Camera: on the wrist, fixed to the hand. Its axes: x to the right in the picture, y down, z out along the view.
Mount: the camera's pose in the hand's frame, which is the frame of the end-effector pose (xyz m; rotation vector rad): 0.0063 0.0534 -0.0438 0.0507 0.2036 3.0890
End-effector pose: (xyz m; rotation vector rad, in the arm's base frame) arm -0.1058 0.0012 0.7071 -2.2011 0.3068 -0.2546
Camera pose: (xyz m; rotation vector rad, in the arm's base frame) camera -0.1194 -0.0649 0.6910 0.3416 2.6692 1.0922
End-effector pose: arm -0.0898 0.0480 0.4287 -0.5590 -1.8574 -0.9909
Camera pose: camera -0.0318 0.0424 0.4663 -1.7794 0.5733 1.1056
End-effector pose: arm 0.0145 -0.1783 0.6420 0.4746 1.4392 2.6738
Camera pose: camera -0.0001 -0.2421 0.6650 -0.8562 0.2625 -0.1164
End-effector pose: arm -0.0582 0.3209 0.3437 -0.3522 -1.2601 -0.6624
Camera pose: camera 0.0098 0.3344 0.3429 -1.4063 0.4930 1.8908
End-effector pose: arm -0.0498 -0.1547 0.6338 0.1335 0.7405 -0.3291
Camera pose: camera -0.0553 -0.0958 0.5976 1.1055 0.0032 2.6040
